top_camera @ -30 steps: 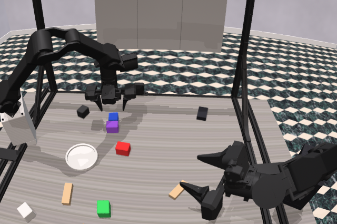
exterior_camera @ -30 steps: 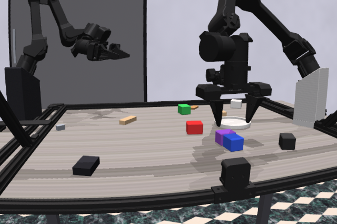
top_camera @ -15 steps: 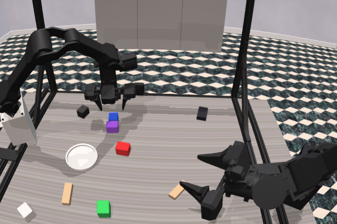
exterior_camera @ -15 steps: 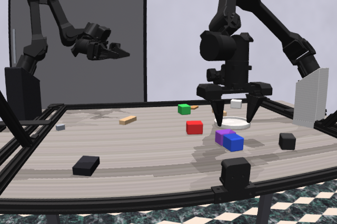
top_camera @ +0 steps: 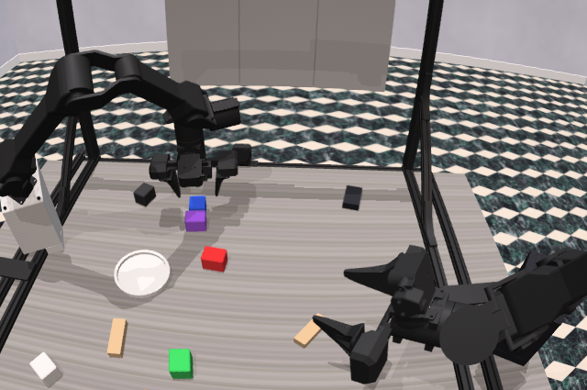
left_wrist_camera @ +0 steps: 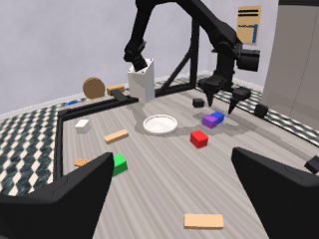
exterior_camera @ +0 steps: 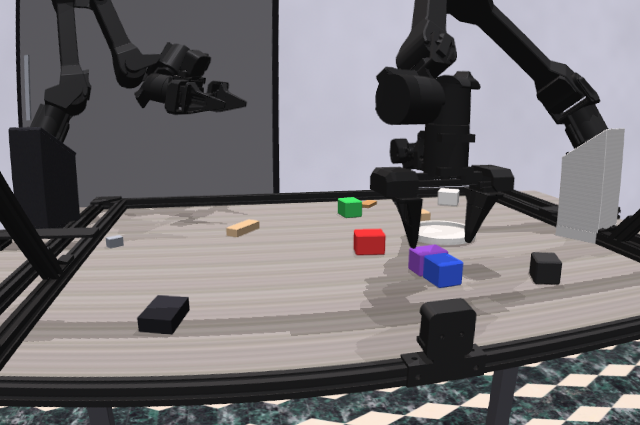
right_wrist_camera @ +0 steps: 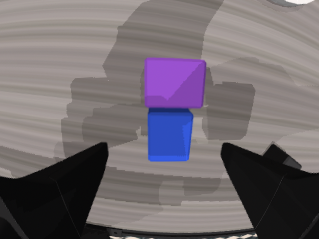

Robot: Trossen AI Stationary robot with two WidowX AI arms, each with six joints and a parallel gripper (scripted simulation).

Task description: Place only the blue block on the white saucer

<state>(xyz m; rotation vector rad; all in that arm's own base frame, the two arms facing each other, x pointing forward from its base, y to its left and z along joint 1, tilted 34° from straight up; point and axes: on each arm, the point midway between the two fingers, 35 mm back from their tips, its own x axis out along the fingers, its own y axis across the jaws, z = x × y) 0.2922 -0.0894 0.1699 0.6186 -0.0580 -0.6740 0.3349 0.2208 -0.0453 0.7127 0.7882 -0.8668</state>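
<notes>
Right now the blue block is 70 mm below my right hand. Round my right hand: black cube: 150 mm to the right, 70 mm below; purple block: 40 mm ahead, 10 mm to the left, 70 mm below; red block: 130 mm ahead, 90 mm to the left, 70 mm below.
</notes>
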